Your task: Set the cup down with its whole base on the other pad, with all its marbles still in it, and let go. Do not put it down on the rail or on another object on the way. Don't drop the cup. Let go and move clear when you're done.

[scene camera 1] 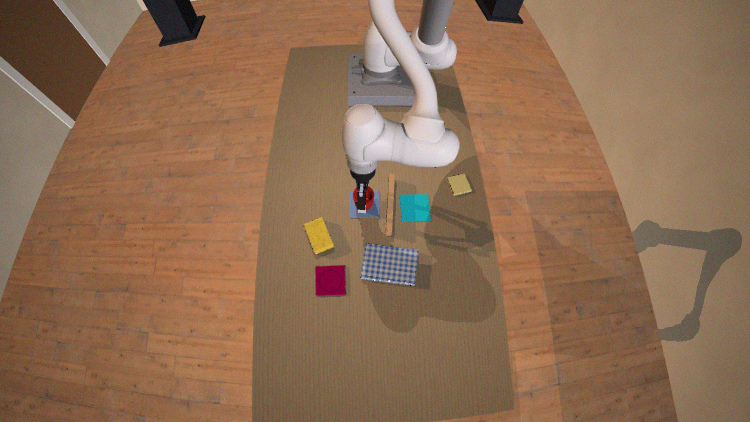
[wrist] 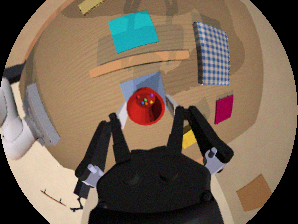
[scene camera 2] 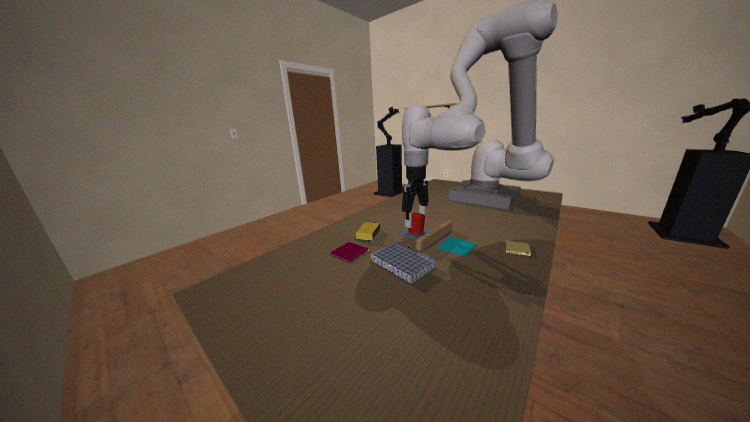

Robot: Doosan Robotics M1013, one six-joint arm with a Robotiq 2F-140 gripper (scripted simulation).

In view: my gripper (scene camera 2: 415,223), a red cup (wrist: 143,115), a teal pad (scene camera 1: 414,208) and a wooden rail (wrist: 165,56).
My gripper shows as well in the wrist view (wrist: 146,103).
